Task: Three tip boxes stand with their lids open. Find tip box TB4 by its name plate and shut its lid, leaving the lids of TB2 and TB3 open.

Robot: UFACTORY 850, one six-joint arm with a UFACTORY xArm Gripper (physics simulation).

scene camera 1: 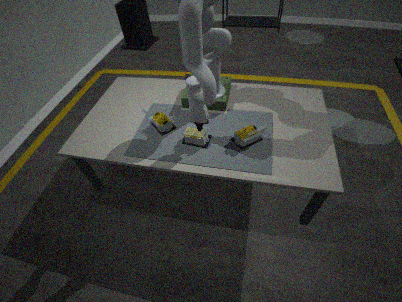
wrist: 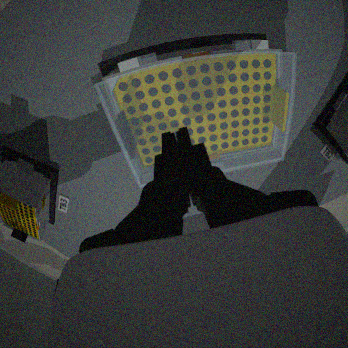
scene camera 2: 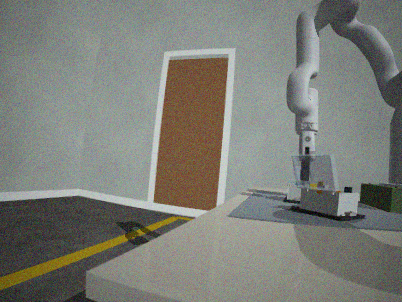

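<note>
The middle tip box (scene camera 1: 196, 136) (wrist: 225, 95) has its clear lid lying over the yellow rack; it looks shut. Its name plate does not show. Plates in the wrist view read TB3 (wrist: 63, 203) at the left and TB2 (wrist: 327, 152) at the right. Tip box TB3 (scene camera 1: 248, 136) (scene camera 2: 327, 202) (wrist: 20, 215) has its clear lid (scene camera 2: 325, 167) raised. Tip box TB2 (scene camera 1: 162, 122) appears open at the left in scene camera 1. My gripper (scene camera 1: 200, 127) (wrist: 180, 147) is shut and empty, its tips over the middle lid's robot-side part; contact cannot be told.
The boxes stand on a grey mat (scene camera 1: 227, 162) (scene camera 2: 250, 210) on the pale table (scene camera 1: 305, 172) (scene camera 2: 190, 260). The green arm base (scene camera 1: 218, 103) (scene camera 2: 380, 196) is behind them in scene camera 1. TB2 and TB3 stand on either side of the gripper.
</note>
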